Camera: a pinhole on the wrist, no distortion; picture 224 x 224 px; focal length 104.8 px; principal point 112.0 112.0 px. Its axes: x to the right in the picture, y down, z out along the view. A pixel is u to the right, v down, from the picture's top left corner.
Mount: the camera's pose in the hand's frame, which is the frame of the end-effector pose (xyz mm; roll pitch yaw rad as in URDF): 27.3 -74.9 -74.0 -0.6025 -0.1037 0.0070
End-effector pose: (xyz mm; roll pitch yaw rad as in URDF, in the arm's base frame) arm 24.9 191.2 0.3 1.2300 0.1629 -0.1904
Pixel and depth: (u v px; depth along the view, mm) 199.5 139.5 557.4
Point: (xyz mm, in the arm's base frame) 493.3 -109.5 381.5
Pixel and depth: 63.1 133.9 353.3
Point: -114.5 130.4 250.6
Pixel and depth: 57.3 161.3 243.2
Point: -58.8 214.7 179.9
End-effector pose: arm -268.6 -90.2 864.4 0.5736 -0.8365 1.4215
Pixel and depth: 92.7 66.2 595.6
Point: -81.3 -584.7 1080.3
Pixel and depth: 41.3 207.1 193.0
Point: -450.4 -192.3 831.5
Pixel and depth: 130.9 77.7 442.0
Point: -145.3 -329.8 1141.9
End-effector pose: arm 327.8 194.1 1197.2 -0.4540 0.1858 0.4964
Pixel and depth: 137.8 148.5 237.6
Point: 318.1 359.8 1200.0
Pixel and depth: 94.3 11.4 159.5
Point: 355.5 165.6 1372.9
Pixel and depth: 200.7 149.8 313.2
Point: 452.5 536.4 1191.8
